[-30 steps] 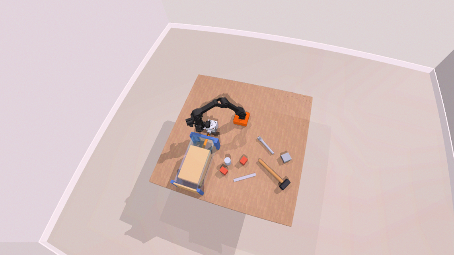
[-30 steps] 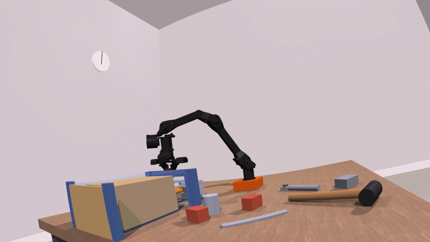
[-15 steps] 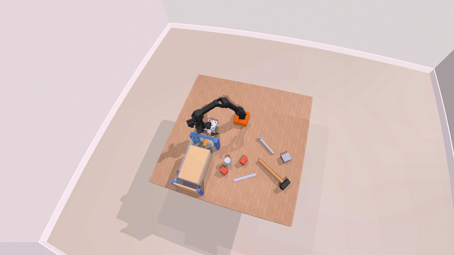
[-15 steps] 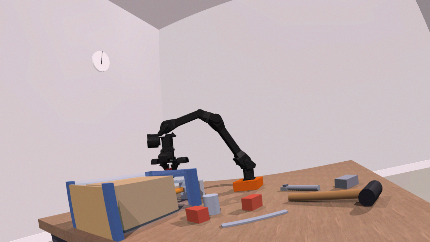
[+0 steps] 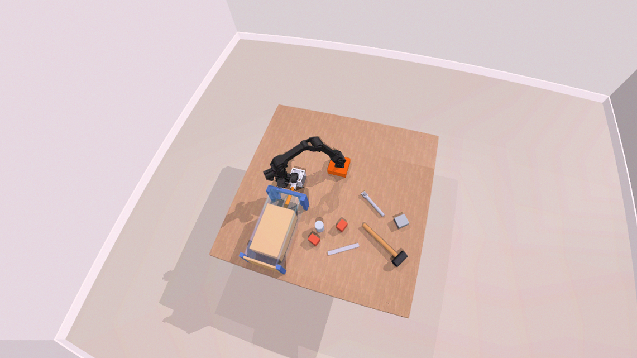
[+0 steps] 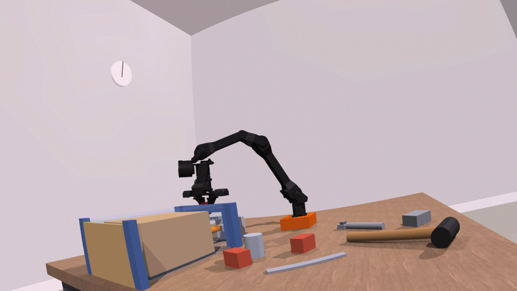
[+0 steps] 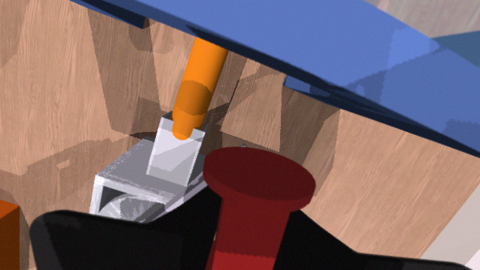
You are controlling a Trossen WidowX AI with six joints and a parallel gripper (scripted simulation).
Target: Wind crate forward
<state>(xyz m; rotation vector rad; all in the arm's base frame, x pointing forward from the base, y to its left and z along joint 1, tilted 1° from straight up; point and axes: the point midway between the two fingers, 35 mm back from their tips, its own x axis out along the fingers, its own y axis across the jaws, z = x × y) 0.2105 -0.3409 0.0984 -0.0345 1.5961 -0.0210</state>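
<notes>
Right now my gripper tip is 30 mm past the grey winch handle, 20 mm to the right of it and 10 mm above it. From my gripper tip the other things lie so: red knob 20 mm above; then blue frame bar 80 mm ahead, 30 mm to the left, 10 mm below; then grey winch 90 mm below, 90 mm behind, 60 mm to the left.
</notes>
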